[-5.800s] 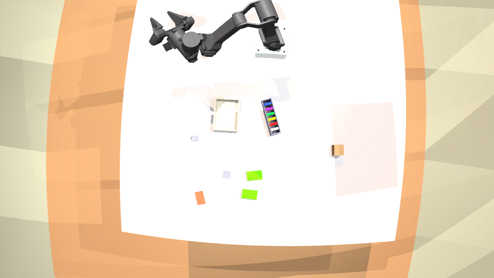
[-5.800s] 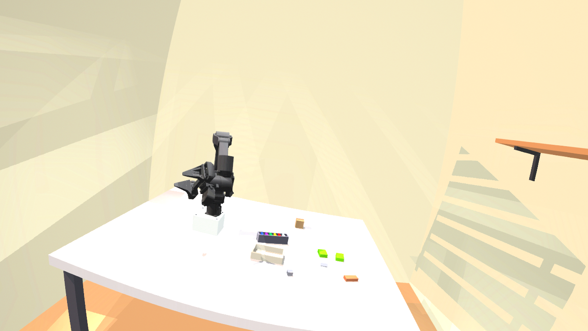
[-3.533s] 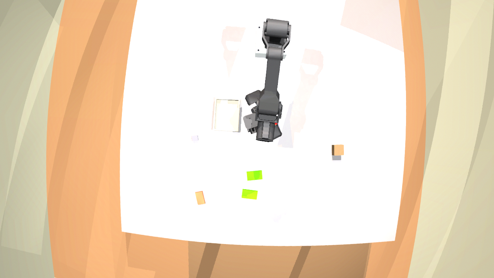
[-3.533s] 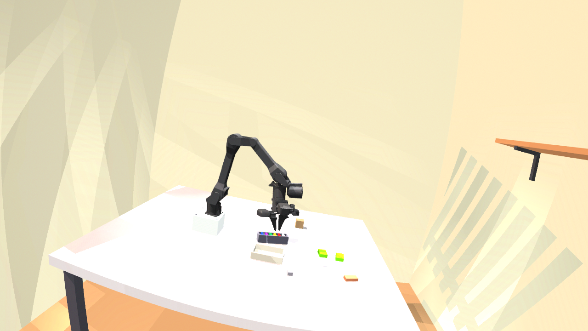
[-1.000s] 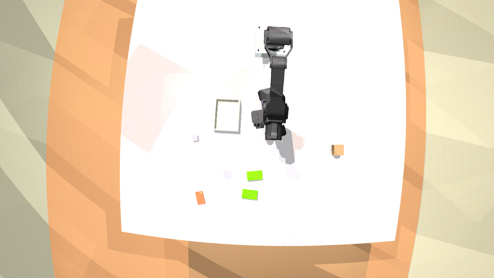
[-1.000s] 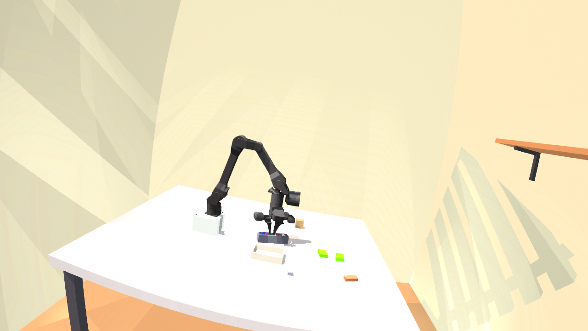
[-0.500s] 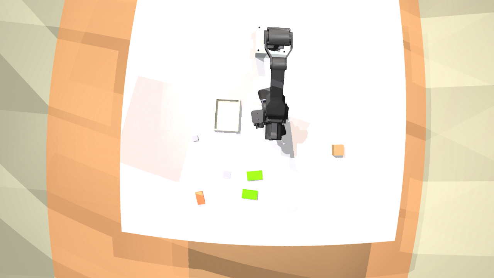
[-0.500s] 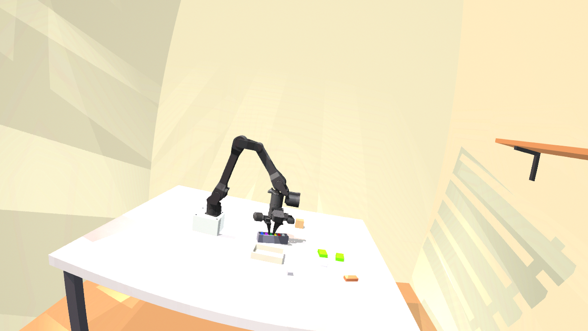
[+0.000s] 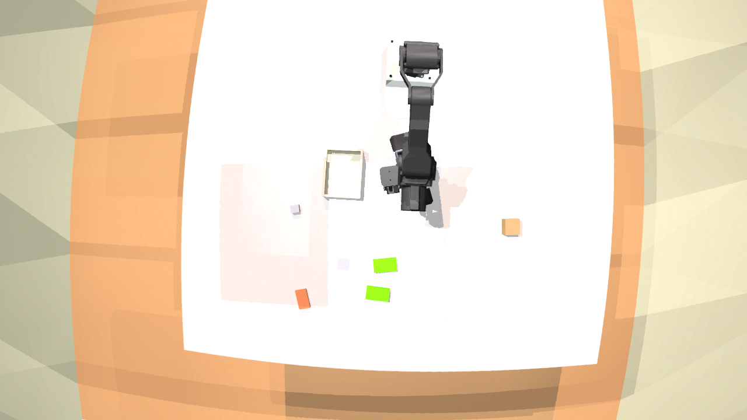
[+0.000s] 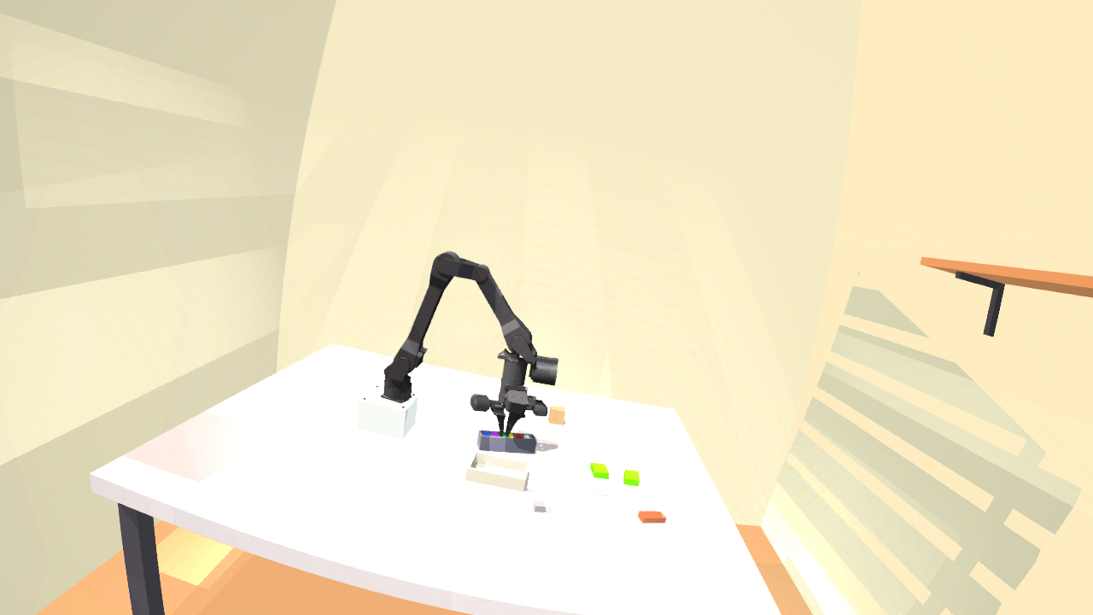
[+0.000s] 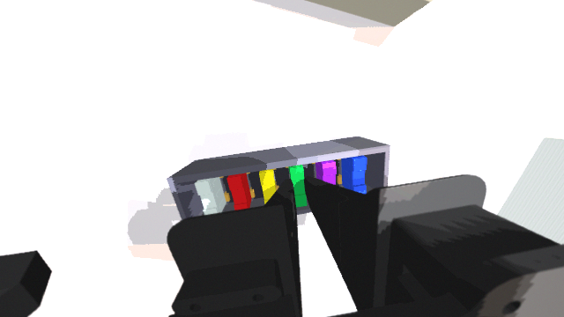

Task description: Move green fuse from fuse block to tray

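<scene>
The pale tray lies 4 cm ahead of my gripper tip, 17 cm to the right of it and 3 cm below it. The rest, counted from my gripper tip: green fuse (1 cm below).
</scene>
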